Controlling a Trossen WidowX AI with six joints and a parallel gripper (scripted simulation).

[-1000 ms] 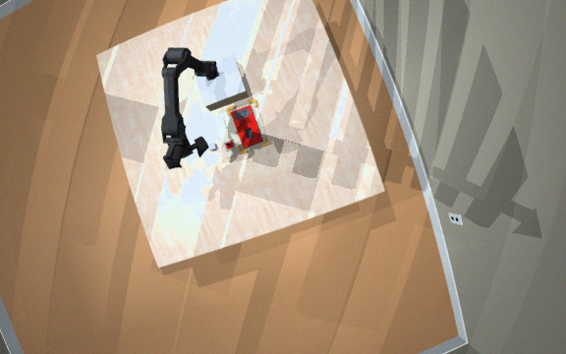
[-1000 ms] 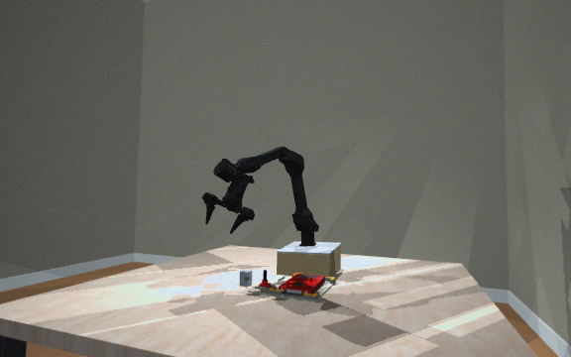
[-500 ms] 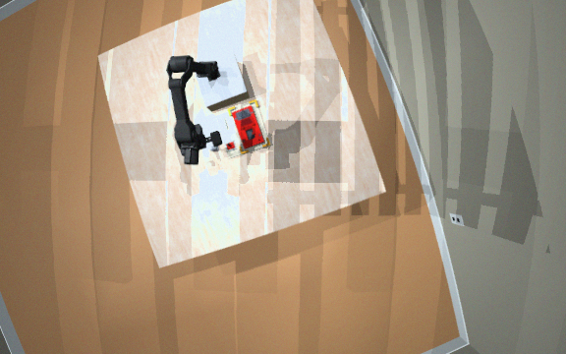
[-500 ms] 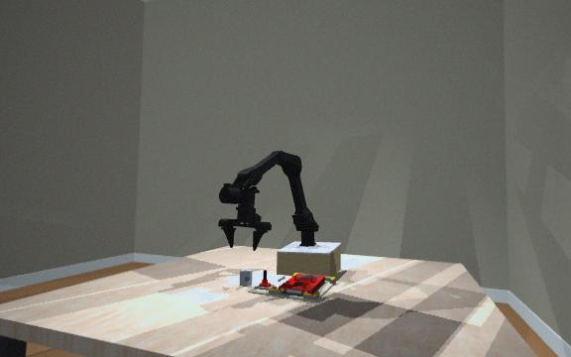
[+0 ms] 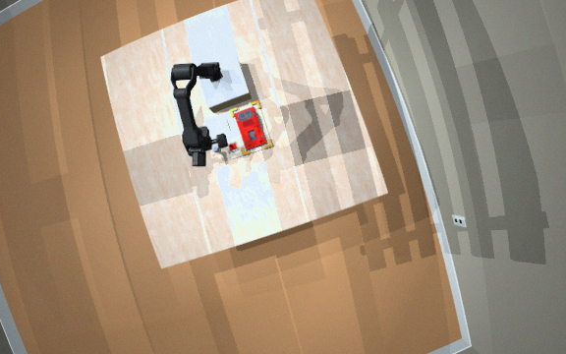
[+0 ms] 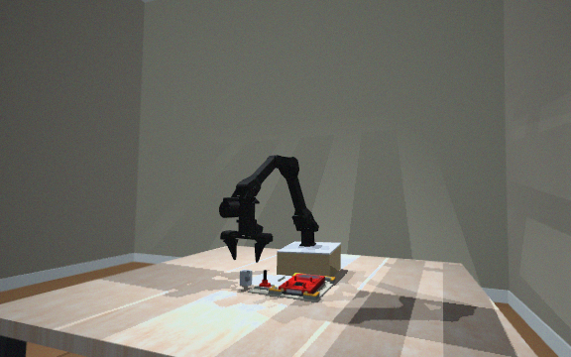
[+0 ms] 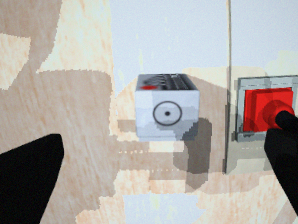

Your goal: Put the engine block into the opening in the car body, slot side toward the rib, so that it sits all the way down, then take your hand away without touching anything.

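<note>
My gripper tip is 10 mm short of the grey engine block, 10 mm to the right of it and 60 mm above it. The rest, counted from my gripper tip: black upright pin (20 mm ahead, 80 mm to the left, 50 mm below).
</note>
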